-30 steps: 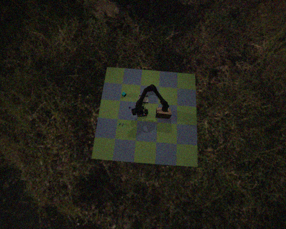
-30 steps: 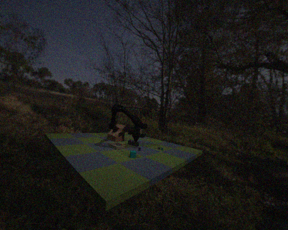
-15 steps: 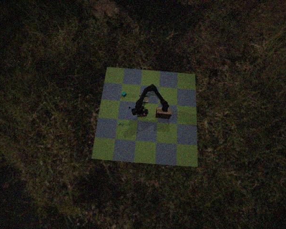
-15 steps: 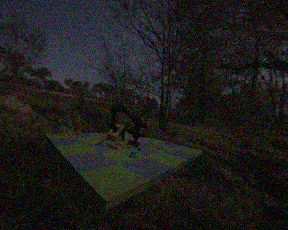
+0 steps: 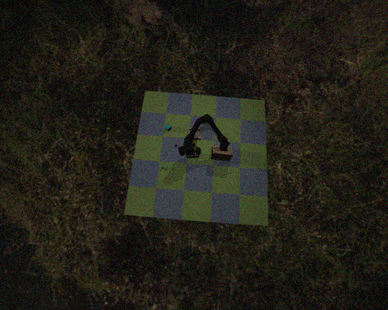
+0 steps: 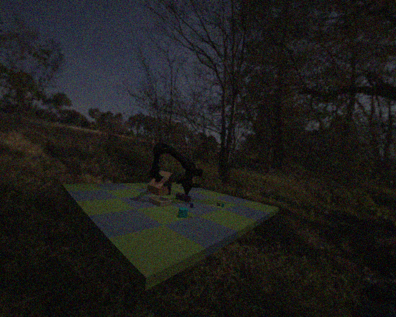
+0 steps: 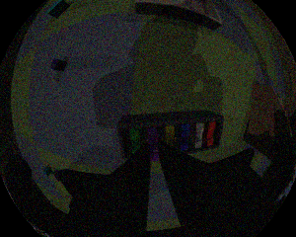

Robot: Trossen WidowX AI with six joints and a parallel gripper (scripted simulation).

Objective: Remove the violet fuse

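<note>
Right now my gripper tip is 5 cm past the pale tray, 22 cm to the left of it and 4 cm above it. Round my gripper tip: small dark violet bit (14 cm ahead, 10 cm to the right, 4 cm below); then teal cube (22 cm ahead, 29 cm to the right, 3 cm below); then violet fuse (1 cm below).
</note>
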